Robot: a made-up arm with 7 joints. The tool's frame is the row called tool.
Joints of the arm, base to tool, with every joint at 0 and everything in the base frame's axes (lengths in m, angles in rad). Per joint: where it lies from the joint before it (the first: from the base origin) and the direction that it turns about. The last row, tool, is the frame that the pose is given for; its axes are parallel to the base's.
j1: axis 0 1 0 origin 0 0 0.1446
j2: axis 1 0 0 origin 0.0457 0.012 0.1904
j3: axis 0 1 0 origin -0.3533 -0.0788 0.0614
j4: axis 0 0 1 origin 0.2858 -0.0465 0.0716
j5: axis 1 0 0 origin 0.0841 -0.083 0.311
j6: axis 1 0 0 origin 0.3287 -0.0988 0.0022
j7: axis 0 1 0 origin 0.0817 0.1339 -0.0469
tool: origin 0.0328 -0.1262 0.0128
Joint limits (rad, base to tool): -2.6..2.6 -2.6..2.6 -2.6..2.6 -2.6..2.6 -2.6..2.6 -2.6..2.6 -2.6..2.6
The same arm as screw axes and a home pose.
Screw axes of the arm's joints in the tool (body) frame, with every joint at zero. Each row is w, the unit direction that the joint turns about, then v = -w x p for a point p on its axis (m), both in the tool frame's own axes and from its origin. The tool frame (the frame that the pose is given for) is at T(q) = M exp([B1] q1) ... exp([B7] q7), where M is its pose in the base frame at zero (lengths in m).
B1 = (0, 1, 0, 0.6025, 0, -0.5055)
B2 = (1, 0, 0, 0, -0.4121, -0.2994)
B3 = (0, 1, 0, 0.3507, 0, -0.8131)
B4 = (0, 0, 1, 0.1741, 0.5273, 0)
B5 = (1, 0, 0, 0, 0.0319, -0.0911)
B6 = (1, 0, 0, 0, 0.0341, 0.0077)
B7 = (0, 1, 0, 0.0128, 0, -0.0328)
M =
1 0 0 0.5055
0 1 0 -0.2874
0 0 1 0.7471
0 0 0 1
Joint limits (deg, base to tool): -148.97..148.97 -148.97..148.97 -148.97..148.97 -148.97..148.97 -148.97..148.97 -148.97..148.97 -148.97..148.97

